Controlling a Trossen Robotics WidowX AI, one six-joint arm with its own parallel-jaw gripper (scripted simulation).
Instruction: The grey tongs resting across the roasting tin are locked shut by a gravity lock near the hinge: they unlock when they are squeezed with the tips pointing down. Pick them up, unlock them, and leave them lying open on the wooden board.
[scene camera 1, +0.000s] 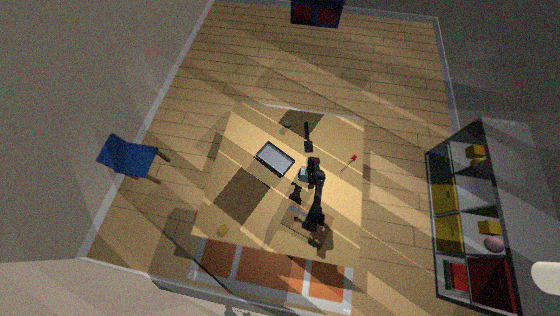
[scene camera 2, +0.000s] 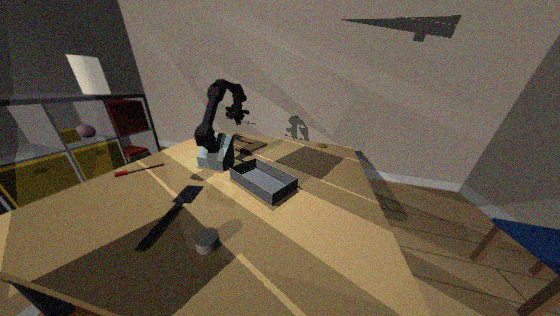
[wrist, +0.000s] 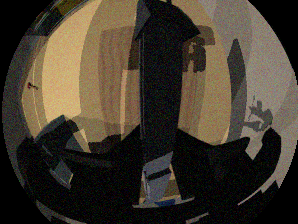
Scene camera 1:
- wooden board: 293, 220
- grey roasting tin: 270, 154
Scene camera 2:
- black spatula: 187, 195
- grey roasting tin: 271, 184
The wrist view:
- my gripper: 153, 126
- wooden board: 118, 60
